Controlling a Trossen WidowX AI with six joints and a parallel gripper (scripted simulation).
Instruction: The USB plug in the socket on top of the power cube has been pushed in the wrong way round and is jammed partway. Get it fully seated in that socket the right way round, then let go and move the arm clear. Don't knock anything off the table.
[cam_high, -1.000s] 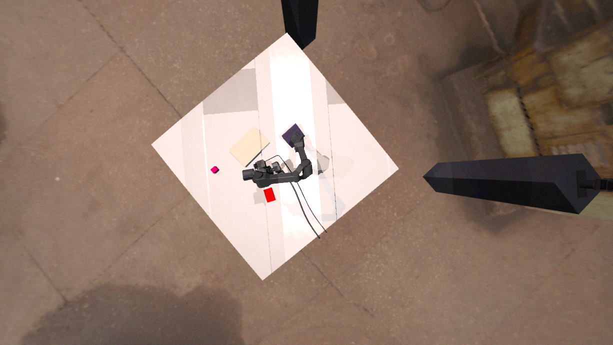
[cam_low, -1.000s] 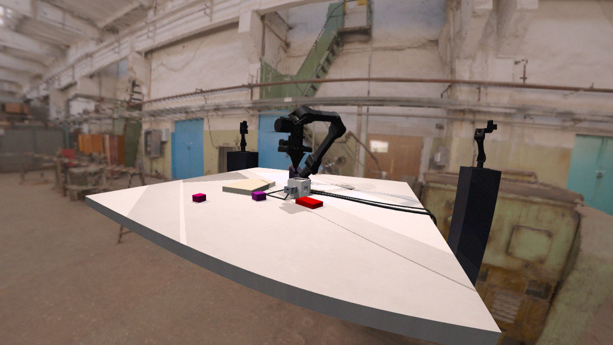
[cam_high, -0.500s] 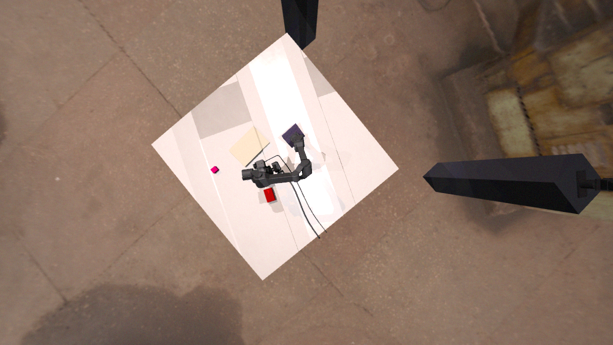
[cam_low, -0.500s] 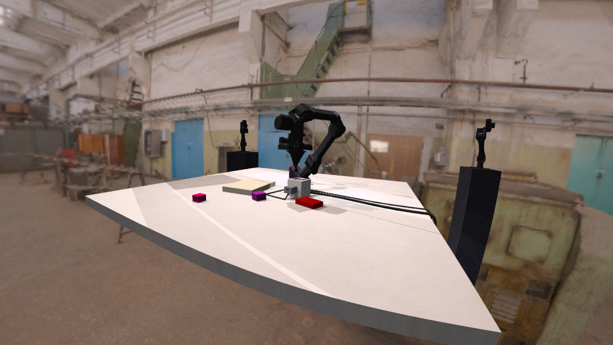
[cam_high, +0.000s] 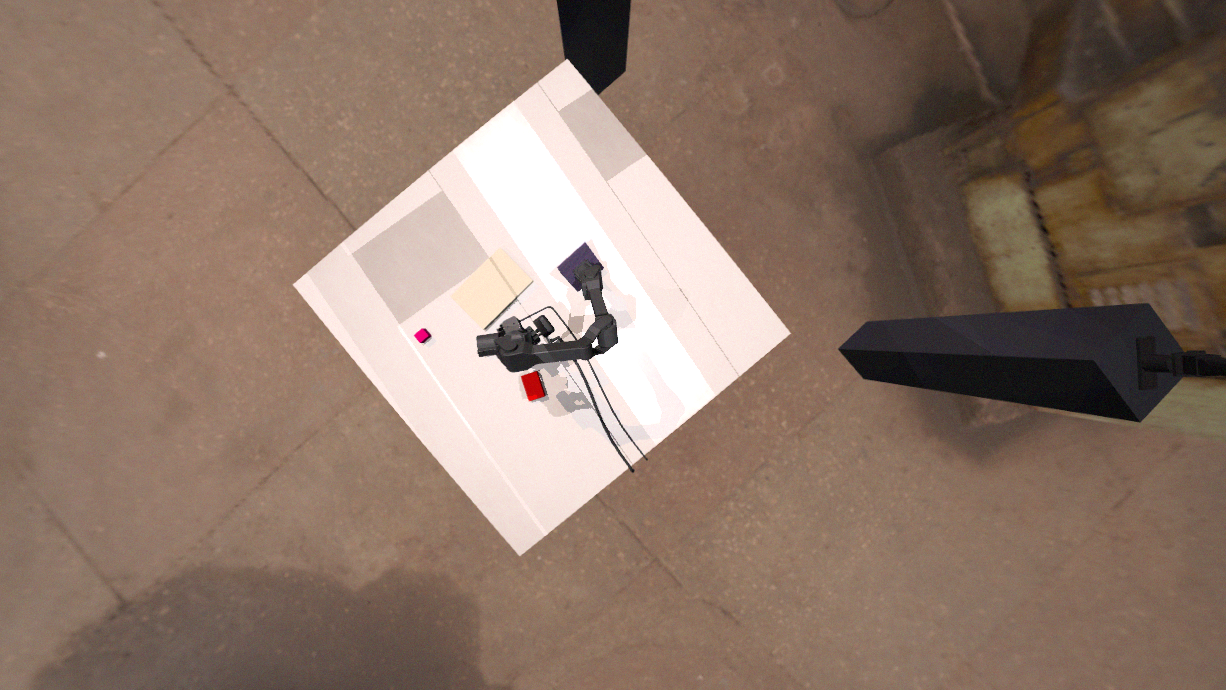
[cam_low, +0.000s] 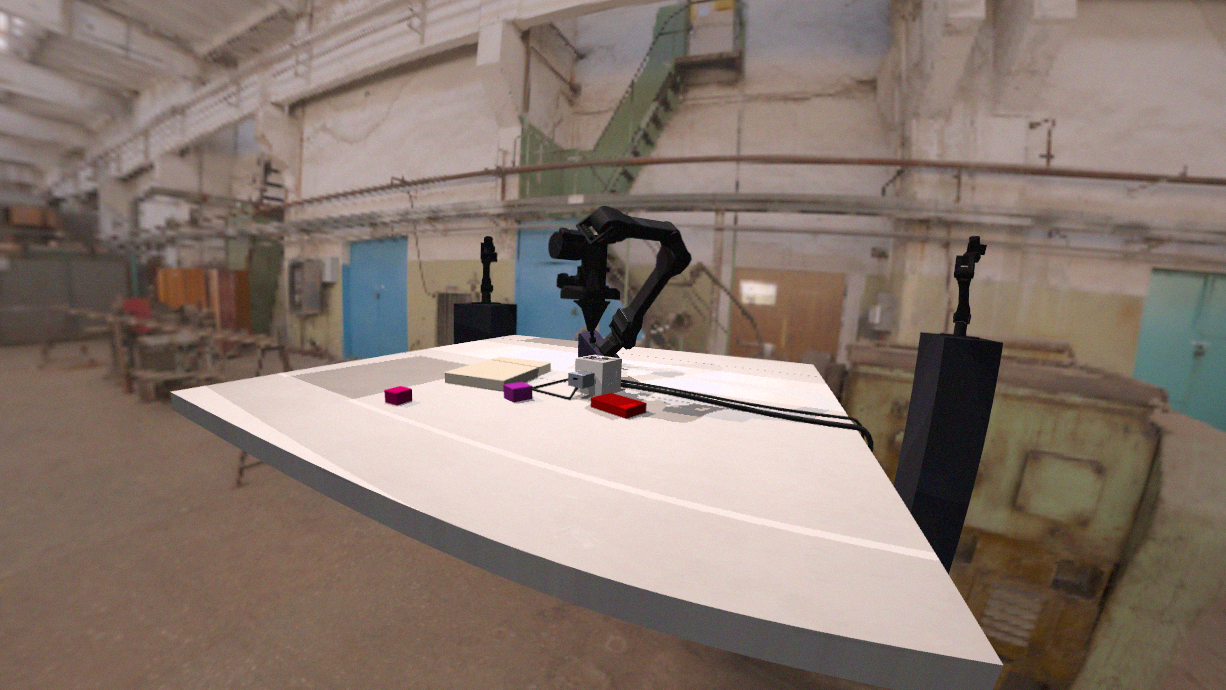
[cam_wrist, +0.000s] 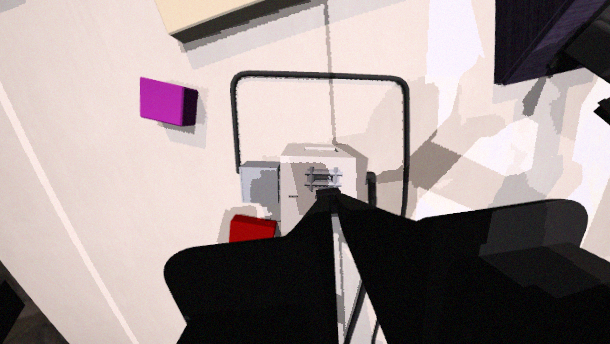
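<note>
Now: gripper tip 20 mm above the dark USB plug. From my gripper tip the other things lie so: purple block 150 mm ahead, 120 mm below, 100 mm to the right; USB socket 70 mm below, 10 mm to the left; red block 130 mm below, 120 mm ahead, 110 mm to the left.
</note>
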